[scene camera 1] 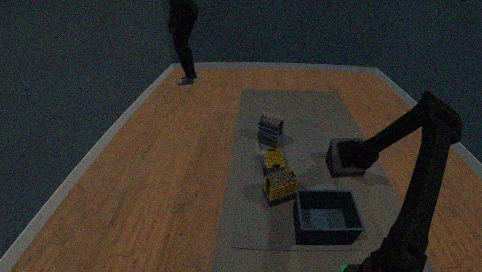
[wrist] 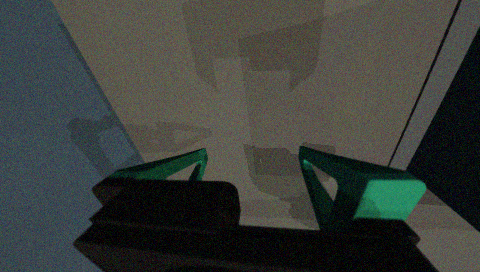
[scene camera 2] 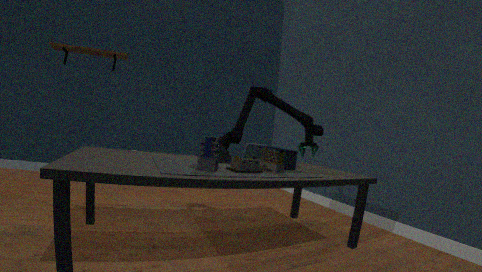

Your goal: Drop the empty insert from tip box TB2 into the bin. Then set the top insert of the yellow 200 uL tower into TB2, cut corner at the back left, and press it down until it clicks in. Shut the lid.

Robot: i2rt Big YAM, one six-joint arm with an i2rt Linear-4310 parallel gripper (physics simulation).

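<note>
My gripper (scene camera 2: pixel 308 151) (wrist: pixel 250 152) is open, with nothing between its green fingers. It hangs over the table beside the bin; in scene camera 1 a bit of green shows at the bottom edge. The bin (scene camera 1: pixel 327 220) (scene camera 2: pixel 288 159) is dark blue and open; its dark side shows at the right of the wrist view (wrist: pixel 460 135). Tip box TB2 (scene camera 2: pixel 246 164) has its lid up, and a yellow insert (scene camera 1: pixel 274 159) shows in it. The yellow tower (scene camera 1: pixel 280 187) (scene camera 2: pixel 272 161) stands between TB2 and the bin, with several inserts stacked on a dark base.
A blue tower (scene camera 1: pixel 270 130) (scene camera 2: pixel 209 152) stands beyond TB2. The arm's base (scene camera 1: pixel 350 157) stands across the mat from the boxes. The table edge (scene camera 2: pixel 215 183) runs along the front in scene camera 2. A person (scene camera 1: pixel 184 37) stands beyond the table, and a shelf (scene camera 2: pixel 90 51) hangs on the wall.
</note>
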